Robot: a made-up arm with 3 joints.
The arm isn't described. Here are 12 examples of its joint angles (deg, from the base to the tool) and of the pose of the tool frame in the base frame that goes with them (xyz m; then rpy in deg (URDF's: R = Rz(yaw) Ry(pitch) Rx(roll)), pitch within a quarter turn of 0, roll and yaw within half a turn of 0).
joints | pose
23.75 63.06 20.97 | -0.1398 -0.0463 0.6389 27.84 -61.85 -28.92
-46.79 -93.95 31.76 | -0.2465 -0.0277 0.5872 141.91 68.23 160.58
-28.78 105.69 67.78 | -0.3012 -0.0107 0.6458 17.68 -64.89 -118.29
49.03 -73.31 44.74 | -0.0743 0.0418 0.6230 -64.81 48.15 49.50
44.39 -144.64 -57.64 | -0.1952 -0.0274 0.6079 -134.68 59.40 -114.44
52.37 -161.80 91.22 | -0.1214 0.0487 0.5325 76.70 44.74 -105.28
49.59 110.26 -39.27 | -0.1313 0.0113 0.6788 -176.58 -40.91 -97.62
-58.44 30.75 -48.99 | -0.2018 -0.0032 0.6028 37.33 -8.66 -56.26
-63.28 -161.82 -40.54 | -0.2739 0.0547 0.6856 -157.73 -4.06 144.02
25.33 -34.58 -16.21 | -0.1308 0.0041 0.5766 9.72 20.59 29.87
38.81 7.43 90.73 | -0.1339 -0.0134 0.7115 -89.96 -25.69 32.21
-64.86 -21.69 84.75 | -0.2035 -0.0455 0.6752 -112.49 43.43 -65.69
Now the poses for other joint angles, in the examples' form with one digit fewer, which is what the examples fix.
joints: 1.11 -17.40 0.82
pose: -0.152 -0.028 0.591 -3.7 15.9 5.4
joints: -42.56 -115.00 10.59
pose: -0.269 -0.013 0.598 153.3 49.5 158.8
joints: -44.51 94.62 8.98
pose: -0.254 -0.030 0.657 32.7 -66.6 -89.8
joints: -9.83 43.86 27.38
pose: -0.192 -0.057 0.644 -14.6 -35.4 -25.1
